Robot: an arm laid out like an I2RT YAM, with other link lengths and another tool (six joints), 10 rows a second.
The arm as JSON. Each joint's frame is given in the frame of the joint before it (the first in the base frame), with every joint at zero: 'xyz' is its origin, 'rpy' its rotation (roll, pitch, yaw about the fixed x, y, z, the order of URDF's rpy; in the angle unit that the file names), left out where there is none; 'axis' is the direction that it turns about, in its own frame. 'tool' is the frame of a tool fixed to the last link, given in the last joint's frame.
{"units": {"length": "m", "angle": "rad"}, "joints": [
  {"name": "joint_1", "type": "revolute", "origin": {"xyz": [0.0, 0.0, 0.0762], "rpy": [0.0, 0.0, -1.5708]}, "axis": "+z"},
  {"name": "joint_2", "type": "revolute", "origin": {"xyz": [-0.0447, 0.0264, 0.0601], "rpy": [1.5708, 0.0, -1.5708]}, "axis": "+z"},
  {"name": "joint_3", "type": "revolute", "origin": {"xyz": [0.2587, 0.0, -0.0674], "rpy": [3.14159, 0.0, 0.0]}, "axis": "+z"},
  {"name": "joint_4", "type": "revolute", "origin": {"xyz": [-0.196, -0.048, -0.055], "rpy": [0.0, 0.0, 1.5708]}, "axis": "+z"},
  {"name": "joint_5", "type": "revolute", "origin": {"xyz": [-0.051, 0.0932, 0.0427], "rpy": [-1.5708, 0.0, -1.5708]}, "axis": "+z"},
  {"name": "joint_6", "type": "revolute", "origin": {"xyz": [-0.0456, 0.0, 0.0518], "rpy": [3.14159, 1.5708, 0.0]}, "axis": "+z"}
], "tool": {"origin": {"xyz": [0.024, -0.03, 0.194], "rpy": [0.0, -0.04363, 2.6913]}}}
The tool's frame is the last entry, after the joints.
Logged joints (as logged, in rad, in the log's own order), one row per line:
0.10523 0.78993 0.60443 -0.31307 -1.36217 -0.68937
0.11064 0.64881 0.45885 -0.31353 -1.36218 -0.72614
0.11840 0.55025 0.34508 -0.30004 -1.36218 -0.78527
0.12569 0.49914 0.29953 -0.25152 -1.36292 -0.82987
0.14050 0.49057 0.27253 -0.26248 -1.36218 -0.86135
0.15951 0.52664 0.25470 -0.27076 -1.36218 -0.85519
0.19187 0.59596 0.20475 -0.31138 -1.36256 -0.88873
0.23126 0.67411 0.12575 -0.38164 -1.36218 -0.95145
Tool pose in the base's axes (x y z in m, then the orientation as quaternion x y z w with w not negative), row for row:
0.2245 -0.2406 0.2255 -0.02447 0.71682 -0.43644 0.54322
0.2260 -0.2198 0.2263 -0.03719 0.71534 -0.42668 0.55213
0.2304 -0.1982 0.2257 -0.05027 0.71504 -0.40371 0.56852
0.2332 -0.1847 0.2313 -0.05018 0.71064 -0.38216 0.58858
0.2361 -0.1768 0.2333 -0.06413 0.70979 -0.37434 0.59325
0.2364 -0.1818 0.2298 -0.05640 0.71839 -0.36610 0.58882
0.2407 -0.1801 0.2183 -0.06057 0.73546 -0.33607 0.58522
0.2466 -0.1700 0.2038 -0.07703 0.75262 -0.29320 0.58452
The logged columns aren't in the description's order. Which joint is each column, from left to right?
Columns, left to right: joint_3, joint_2, joint_4, joint_6, joint_1, joint_5.
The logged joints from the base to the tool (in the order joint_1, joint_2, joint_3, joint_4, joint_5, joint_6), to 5 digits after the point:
-1.36217 0.78993 0.10523 0.60443 -0.68937 -0.31307
-1.36218 0.64881 0.11064 0.45885 -0.72614 -0.31353
-1.36218 0.55025 0.11840 0.34508 -0.78527 -0.30004
-1.36292 0.49914 0.12569 0.29953 -0.82987 -0.25152
-1.36218 0.49057 0.14050 0.27253 -0.86135 -0.26248
-1.36218 0.52664 0.15951 0.25470 -0.85519 -0.27076
-1.36256 0.59596 0.19187 0.20475 -0.88873 -0.31138
-1.36218 0.67411 0.23126 0.12575 -0.95145 -0.38164

